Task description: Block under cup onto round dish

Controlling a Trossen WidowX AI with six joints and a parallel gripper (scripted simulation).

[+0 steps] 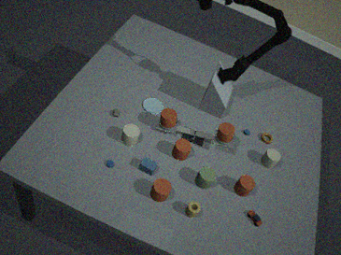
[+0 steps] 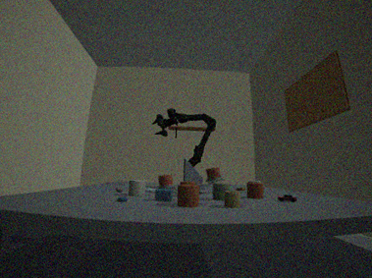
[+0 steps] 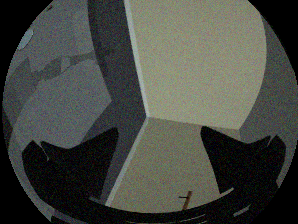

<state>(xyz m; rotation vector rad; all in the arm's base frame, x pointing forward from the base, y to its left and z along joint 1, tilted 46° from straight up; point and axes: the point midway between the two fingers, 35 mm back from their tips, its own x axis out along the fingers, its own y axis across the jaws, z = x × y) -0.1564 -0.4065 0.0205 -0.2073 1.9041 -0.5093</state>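
Right now my gripper tip is 480 mm short of the greenish block, 410 mm above it and 160 mm to the right of it. Round my gripper tip: blue box (730 mm ahead, 440 mm below, 170 mm to the left); then pale blue round dish (450 mm below, 390 mm ahead, 60 mm to the left).
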